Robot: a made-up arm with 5 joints.
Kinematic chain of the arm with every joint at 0, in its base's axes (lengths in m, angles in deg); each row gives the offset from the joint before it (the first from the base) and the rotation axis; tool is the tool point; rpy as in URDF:
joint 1: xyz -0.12 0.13 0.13 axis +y
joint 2: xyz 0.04 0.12 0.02 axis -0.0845 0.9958 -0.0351
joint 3: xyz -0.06 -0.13 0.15 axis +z
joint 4: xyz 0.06 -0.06 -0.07 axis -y
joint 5: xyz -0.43 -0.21 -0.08 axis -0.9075 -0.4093 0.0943
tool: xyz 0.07 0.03 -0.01 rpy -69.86 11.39 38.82
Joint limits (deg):
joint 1: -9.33..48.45
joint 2: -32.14..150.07
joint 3: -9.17..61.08
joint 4: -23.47..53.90
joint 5: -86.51..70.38
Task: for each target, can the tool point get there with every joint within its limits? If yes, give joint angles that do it. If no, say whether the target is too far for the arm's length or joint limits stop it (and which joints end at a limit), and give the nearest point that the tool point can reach.
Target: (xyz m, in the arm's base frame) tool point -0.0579 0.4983 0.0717
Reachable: no: joint limits stop it (at a limit: joint 1, joint 3, joint 4) | nearest point 0.0930 -0.0622 -0.0727 | short by 0.598 m
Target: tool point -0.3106 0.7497 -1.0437
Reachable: no: too far | nearest point -0.2108 -0.0704 -0.1851 | short by 1.192 m
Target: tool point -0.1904 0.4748 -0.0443
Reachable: no: joint limits stop it (at a limit: joint 1, joint 3, joint 4) | nearest point -0.1932 -0.0637 -0.1504 | short by 0.549 m
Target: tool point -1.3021 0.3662 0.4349
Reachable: no: too far | nearest point -0.4946 -0.0616 0.2737 | short by 0.928 m
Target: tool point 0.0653 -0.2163 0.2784
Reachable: yes | joints 30.66 122.56 40.11 11.37 -38.56
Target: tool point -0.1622 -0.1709 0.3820
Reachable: yes | joints 35.59 61.06 17.19 22.56 54.35
